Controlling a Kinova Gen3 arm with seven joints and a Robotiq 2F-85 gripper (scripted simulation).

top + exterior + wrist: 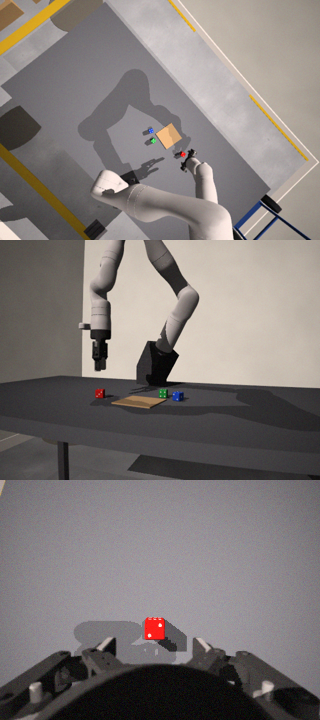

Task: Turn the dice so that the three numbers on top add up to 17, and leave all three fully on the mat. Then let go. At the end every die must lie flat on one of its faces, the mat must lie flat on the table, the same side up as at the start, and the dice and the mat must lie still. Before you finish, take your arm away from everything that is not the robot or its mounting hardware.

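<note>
Right now my hand is 90 mm above the red die. Round my hand: green die: 100 mm behind, 220 mm to the left, 90 mm below; tan mat: 10 mm ahead, 160 mm to the left, 110 mm below; blue die: 60 mm behind, 280 mm to the left, 90 mm below.
</note>
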